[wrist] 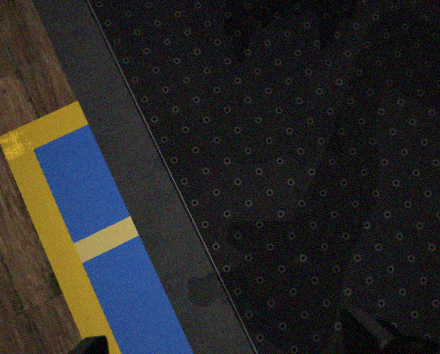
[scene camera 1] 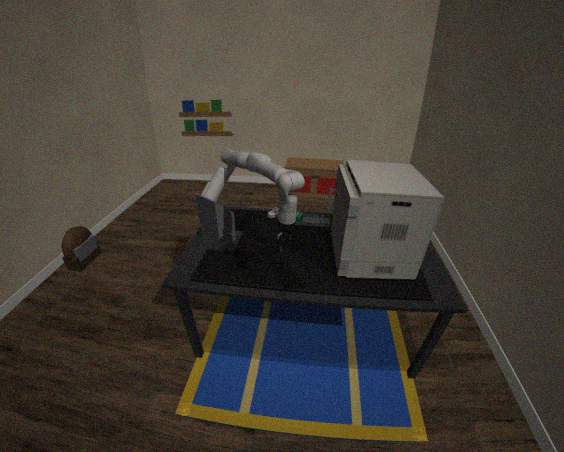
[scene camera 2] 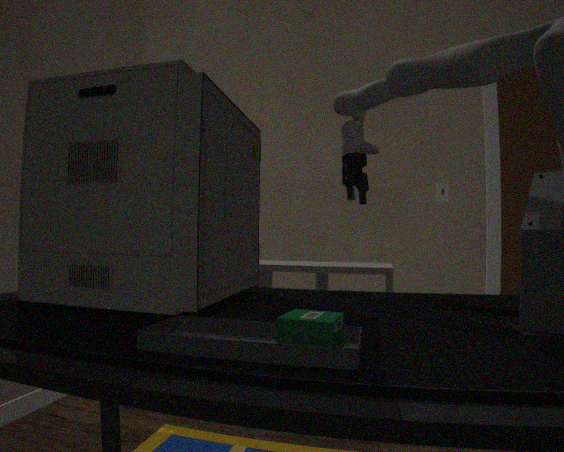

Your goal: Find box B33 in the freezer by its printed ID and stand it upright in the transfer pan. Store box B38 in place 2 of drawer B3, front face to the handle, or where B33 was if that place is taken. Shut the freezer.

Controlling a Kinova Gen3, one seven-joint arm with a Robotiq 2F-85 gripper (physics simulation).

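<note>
The white freezer (scene camera 1: 370, 235) (scene camera 2: 145, 210) stands on the table with its door side toward the arm; the door looks shut, and no drawer or box inside it shows. A low grey pan (scene camera 1: 319, 219) (scene camera 2: 225, 346) lies beside the freezer. A green box (scene camera 1: 299, 217) (scene camera 2: 310, 328) with white labels lies flat in the pan's end nearer the arm base; its ID is too small to read. My gripper (scene camera 1: 283, 242) (scene camera 2: 356, 201) is open and empty, pointing down high above the table, apart from the freezer and pan. The wrist view shows its fingertips at the lower edge.
The dark table (scene camera 1: 320, 299) (scene camera 2: 350, 390) (wrist: 150, 195) carries a black dotted mat (scene camera 1: 280, 280) (wrist: 300, 150). A blue and yellow floor mat (scene camera 1: 305, 370) lies under its near side. A brown cabinet (scene camera 1: 315, 163) with red fronts stands behind the table. Two wall shelves (scene camera 1: 205, 114) hold coloured boxes.
</note>
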